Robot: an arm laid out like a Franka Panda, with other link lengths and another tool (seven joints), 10 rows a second.
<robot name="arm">
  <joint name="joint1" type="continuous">
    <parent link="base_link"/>
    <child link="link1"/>
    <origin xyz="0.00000 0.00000 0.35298" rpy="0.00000 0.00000 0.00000"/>
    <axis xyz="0 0 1"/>
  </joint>
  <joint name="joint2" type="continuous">
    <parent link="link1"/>
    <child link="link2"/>
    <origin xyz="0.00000 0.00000 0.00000" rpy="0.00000 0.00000 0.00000"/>
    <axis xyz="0 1 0"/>
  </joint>
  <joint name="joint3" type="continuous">
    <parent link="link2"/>
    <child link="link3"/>
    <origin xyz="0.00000 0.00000 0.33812" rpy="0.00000 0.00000 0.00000"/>
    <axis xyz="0 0 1"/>
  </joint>
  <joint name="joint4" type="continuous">
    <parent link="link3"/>
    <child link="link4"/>
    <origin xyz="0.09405 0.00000 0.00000" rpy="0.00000 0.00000 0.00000"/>
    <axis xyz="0 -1 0"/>
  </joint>
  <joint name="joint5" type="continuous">
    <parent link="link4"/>
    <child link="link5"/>
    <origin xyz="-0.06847 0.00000 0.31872" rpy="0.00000 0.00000 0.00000"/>
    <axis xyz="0 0 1"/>
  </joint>
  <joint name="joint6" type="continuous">
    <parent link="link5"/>
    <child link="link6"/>
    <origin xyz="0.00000 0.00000 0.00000" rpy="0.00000 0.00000 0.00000"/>
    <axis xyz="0 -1 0"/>
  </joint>
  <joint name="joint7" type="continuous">
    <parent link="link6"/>
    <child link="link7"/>
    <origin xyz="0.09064 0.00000 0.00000" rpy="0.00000 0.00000 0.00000"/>
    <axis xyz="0 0 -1"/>
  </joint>
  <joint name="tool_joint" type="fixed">
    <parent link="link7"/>
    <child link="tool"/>
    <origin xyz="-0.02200 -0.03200 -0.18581" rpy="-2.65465 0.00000 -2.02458"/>
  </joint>
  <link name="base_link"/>
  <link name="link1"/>
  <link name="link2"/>
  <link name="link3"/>
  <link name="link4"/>
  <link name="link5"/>
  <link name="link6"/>
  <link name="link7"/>
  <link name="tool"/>
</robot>
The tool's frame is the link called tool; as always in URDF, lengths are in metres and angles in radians. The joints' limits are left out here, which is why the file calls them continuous.
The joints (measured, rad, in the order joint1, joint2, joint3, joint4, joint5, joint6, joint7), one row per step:
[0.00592 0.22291 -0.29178 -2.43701 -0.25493 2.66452 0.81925]
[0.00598 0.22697 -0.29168 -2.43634 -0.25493 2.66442 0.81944]
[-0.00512 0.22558 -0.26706 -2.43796 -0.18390 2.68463 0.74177]
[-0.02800 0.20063 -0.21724 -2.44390 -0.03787 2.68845 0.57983]
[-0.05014 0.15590 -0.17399 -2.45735 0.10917 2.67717 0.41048]
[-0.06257 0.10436 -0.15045 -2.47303 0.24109 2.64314 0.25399]
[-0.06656 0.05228 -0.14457 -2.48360 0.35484 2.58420 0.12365]
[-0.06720 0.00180 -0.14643 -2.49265 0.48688 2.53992 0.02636]
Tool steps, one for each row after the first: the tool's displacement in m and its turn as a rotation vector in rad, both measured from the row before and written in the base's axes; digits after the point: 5 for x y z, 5 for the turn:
[-0.00021 0.00000 -0.00148 -0.00019 0.00348 0.00000]
[0.00510 0.00563 0.00024 0.03654 -0.01984 0.03005]
[0.00473 0.01119 0.00710 0.07390 -0.02953 0.05850]
[0.00015 0.00958 0.01246 0.07269 -0.03663 0.06102]
[-0.00518 0.00753 0.01306 0.06909 -0.02847 0.05621]
[-0.00781 0.00732 0.01291 0.07295 -0.01914 0.04467]
[-0.00501 0.00819 0.01366 0.08422 -0.04094 -0.00445]

